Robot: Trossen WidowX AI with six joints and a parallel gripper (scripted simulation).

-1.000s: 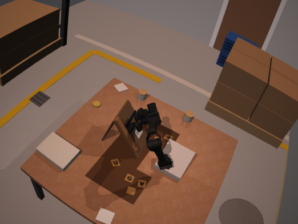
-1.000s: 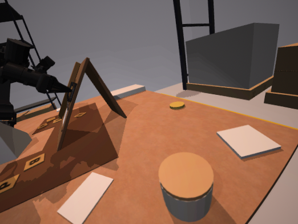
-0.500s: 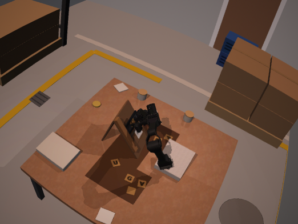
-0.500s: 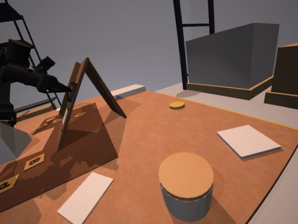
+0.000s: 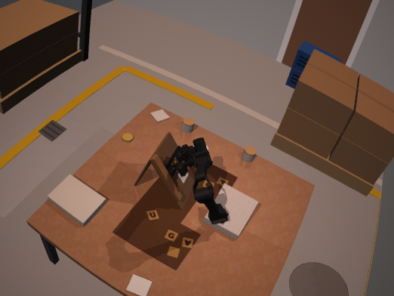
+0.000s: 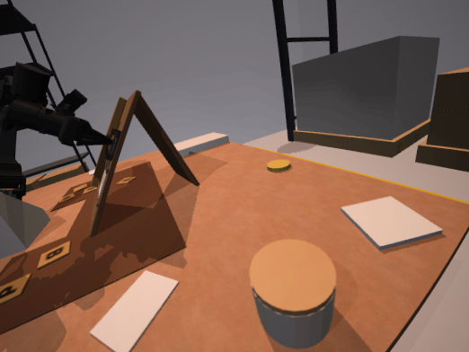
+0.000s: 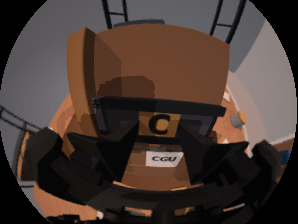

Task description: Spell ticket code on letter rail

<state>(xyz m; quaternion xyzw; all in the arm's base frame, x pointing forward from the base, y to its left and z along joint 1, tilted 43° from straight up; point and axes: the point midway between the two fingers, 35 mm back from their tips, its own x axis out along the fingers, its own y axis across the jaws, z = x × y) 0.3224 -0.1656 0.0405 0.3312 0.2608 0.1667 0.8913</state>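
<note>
My gripper tip is 80 mm above the white ticket, 50 mm past it and 30 mm to the left of it. Round my gripper tip: dark mat: 180 mm below, 150 mm behind, 80 mm to the left; yellow disc: 410 mm ahead, 170 mm below, 160 mm to the right; white card: 370 mm to the right, 180 mm below, 20 mm behind.
</note>
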